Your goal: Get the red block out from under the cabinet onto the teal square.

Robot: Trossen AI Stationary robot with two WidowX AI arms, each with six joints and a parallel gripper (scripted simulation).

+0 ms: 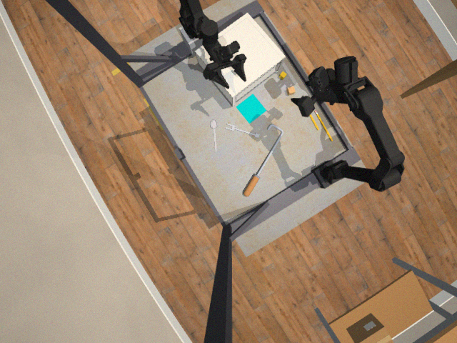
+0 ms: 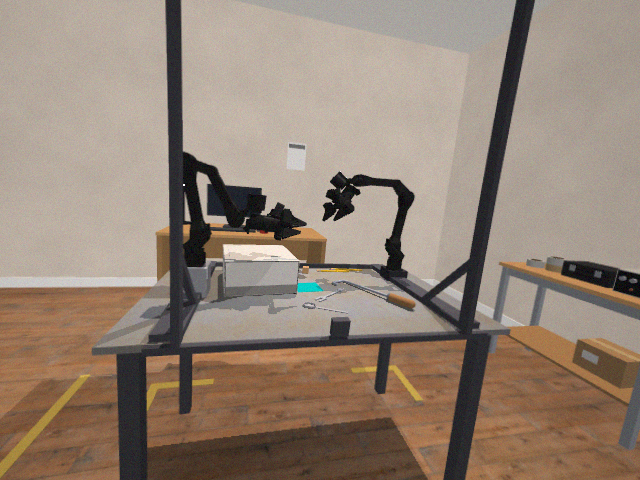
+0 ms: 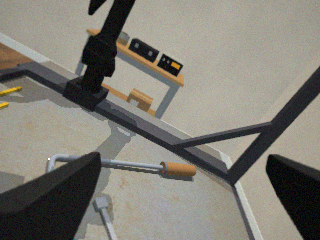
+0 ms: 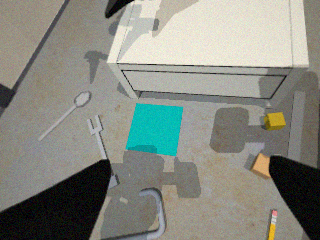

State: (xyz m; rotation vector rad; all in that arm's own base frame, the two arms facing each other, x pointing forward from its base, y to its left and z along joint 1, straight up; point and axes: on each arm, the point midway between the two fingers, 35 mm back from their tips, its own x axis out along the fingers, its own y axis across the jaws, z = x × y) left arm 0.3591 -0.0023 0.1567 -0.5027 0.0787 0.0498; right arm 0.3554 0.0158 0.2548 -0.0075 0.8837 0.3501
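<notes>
Right now the wooden cube is 110 mm ahead of my right hand, 70 mm to the left of it and 290 mm below it. Also, from my right hand: teal square 100 mm behind, 140 mm to the left, 300 mm below; then fork 210 mm behind, 90 mm to the left, 300 mm below; then yellow cube 140 mm ahead, 150 mm to the left, 290 mm below.
</notes>
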